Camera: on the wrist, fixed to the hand. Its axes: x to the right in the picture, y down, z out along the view.
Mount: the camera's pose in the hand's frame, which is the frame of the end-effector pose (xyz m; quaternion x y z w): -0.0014 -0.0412 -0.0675 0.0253 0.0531 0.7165 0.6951
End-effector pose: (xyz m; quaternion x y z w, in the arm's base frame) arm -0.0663 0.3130 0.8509 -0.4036 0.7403 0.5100 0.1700
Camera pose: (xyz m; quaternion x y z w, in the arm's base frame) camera -0.0229 0.2470 0.8549 -0.2271 -0.8257 -0.4362 0.2764
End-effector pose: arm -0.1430 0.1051 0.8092 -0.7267 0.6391 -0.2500 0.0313
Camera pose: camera -0.1327 0.1324 0.8827 -0.0331 0.9602 -0.2061 0.1853
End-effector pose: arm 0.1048 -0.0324 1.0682 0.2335 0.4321 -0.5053 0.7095
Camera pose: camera 0.0413 0.0045 1.0388 0.5167 0.1579 0.1586 0.8264
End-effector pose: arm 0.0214 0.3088 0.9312 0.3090 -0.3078 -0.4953 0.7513
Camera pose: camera 0.0500 0.3077 0.8575 0.0396 -0.4080 0.2182 0.8856
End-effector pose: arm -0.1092 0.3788 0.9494 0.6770 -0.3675 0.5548 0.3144
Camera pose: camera -0.1096 0.4572 0.9599 -0.1858 0.7098 -0.6561 0.1766
